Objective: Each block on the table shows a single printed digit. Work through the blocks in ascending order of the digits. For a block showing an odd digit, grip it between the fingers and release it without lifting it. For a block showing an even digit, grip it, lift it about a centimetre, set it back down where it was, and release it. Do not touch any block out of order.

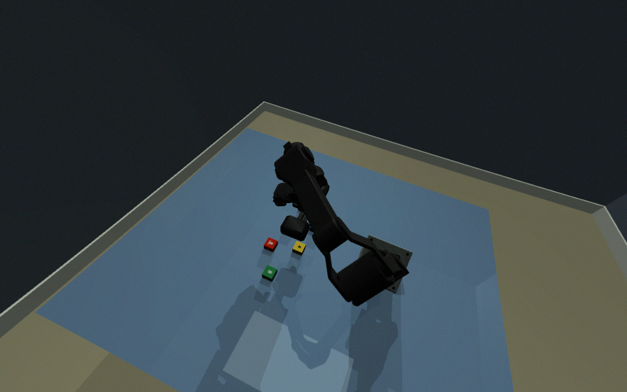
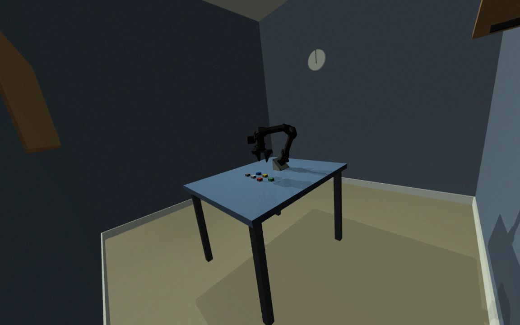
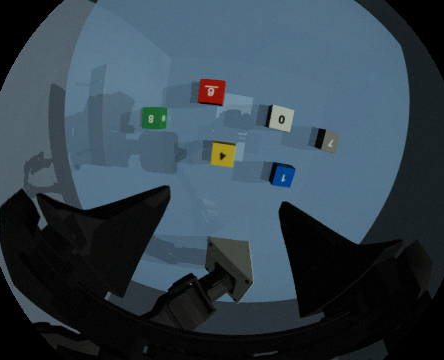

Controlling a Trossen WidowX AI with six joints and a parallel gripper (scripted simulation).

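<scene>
The white block lies 60 mm ahead of my gripper tip, 70 mm to the right of it and 120 mm below it. Round my gripper tip: yellow block (10 mm to the left, 120 mm below); then blue block (20 mm behind, 90 mm to the right, 120 mm below); then red block (90 mm ahead, 30 mm to the left, 120 mm below).
</scene>
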